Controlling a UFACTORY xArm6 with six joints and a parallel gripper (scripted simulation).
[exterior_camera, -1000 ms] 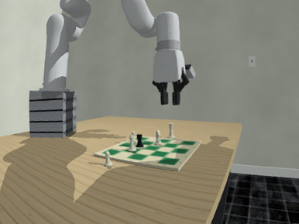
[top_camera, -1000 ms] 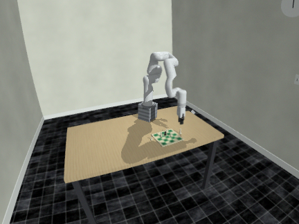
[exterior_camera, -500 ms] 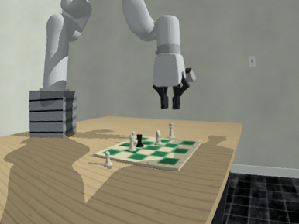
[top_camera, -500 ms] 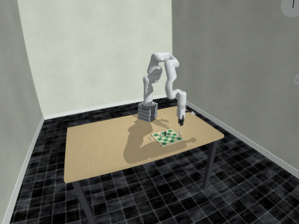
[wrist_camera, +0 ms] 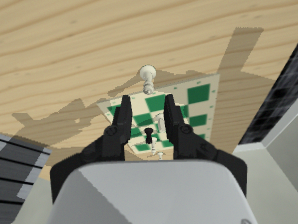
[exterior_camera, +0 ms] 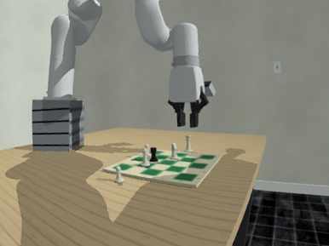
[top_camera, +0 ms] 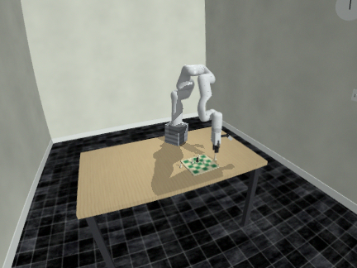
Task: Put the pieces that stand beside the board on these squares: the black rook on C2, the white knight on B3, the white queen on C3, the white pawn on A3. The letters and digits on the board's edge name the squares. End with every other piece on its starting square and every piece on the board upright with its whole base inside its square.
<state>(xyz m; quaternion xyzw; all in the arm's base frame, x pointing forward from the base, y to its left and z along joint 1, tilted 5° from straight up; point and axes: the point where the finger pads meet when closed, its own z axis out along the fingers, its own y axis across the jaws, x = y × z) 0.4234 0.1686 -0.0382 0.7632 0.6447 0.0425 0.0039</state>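
The black rook lies 20 mm behind my hand, 140 mm to the right of it and 70 mm below it. Also, from my hand: chessboard 20 mm ahead, 140 mm to the right, 90 mm below; then white knight 20 mm behind, 180 mm to the right, 70 mm below.
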